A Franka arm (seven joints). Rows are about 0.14 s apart.
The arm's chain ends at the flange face. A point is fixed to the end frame.
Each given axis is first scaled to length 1.
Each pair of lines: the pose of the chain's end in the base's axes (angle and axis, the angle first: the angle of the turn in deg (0 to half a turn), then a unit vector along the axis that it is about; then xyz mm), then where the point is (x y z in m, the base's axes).
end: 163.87 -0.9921 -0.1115 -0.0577 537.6 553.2 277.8
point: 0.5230 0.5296 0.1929
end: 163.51 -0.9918 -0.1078 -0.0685 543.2 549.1 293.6
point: 0.5301 0.5264 0.2082
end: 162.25 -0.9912 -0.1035 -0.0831 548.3 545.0 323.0
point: 0.5371 0.5247 0.2368
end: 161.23 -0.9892 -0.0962 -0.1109 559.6 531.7 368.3
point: 0.5523 0.5137 0.2812
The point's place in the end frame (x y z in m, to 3 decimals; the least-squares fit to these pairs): -0.031 0.041 0.073
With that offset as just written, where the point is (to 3 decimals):
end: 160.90 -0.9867 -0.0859 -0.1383 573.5 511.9 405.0
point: 0.570 0.495 0.317
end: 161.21 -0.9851 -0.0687 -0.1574 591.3 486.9 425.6
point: 0.590 0.471 0.338
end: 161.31 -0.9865 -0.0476 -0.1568 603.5 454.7 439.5
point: 0.601 0.439 0.352
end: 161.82 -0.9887 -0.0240 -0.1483 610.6 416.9 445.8
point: 0.605 0.401 0.358
